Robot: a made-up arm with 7 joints.
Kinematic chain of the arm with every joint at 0, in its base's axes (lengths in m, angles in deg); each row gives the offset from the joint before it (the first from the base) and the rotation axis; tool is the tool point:
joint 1: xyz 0 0 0.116 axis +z
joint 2: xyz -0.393 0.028 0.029 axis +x
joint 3: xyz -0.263 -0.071 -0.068 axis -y
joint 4: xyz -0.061 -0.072 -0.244 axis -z
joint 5: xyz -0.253 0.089 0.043 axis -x
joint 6: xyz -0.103 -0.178 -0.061 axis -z
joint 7: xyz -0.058 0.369 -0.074 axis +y
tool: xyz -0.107 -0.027 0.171
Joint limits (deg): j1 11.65..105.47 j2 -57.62..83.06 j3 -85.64..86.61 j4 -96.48..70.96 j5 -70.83..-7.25 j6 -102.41..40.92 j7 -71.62..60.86
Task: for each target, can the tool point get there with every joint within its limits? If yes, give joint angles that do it. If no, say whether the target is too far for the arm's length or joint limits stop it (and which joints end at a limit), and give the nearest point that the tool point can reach.
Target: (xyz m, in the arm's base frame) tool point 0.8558 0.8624 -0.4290
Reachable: no: joint limits stop it (at a limit: joint 1, joint 3, joint 5, joint 6, joint 7) | nearest point 0.6909 0.2442 -0.2574 | short by 0.662 m
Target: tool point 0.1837 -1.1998 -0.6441
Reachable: yes | joints 75.39 41.78 -45.77 -82.63 -61.82 -64.12 -38.59
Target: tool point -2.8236 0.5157 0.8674
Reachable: no: too far | nearest point -1.5783 0.1843 0.3420 | short by 1.392 m
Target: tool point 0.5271 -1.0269 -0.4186
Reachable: yes | joints 97.18 24.87 16.56 -53.85 -49.63 -38.99 24.56
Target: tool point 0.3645 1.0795 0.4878
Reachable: no: joint limits stop it (at a limit: joint 1, joint 2, joint 3, joint 5, joint 6, joint 7) | nearest point -0.1027 0.7112 0.3366 | short by 0.614 m
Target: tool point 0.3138 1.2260 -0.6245
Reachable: no: joint limits stop it (at a limit: joint 1, joint 2, joint 3, joint 5, joint 7) | nearest point -0.1154 0.7164 -0.3724 | short by 0.712 m
